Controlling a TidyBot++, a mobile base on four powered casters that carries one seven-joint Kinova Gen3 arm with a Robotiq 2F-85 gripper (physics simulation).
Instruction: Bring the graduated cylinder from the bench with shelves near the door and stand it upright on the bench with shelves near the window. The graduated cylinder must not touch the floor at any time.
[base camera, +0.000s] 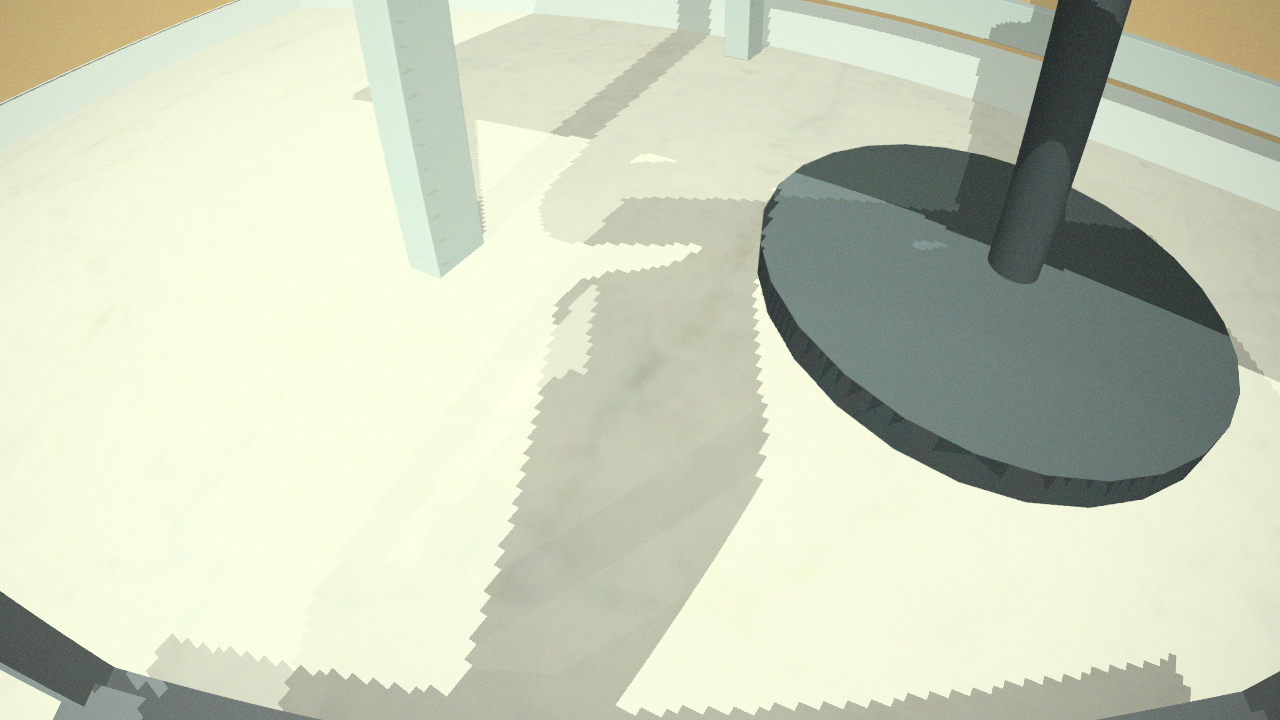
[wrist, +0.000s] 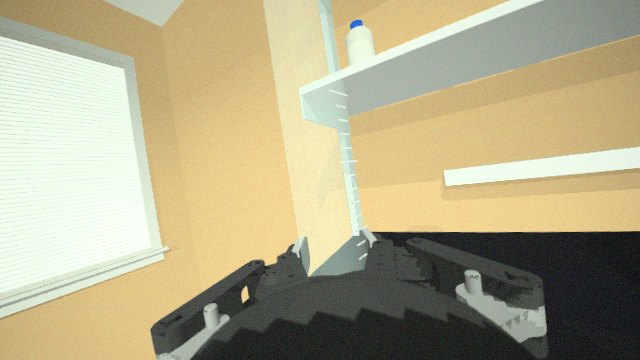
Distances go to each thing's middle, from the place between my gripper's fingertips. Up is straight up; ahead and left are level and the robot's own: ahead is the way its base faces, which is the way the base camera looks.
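There's the graduated cylinder (wrist: 312, 103), and my hand is 4 cm past it and 6 cm below it.
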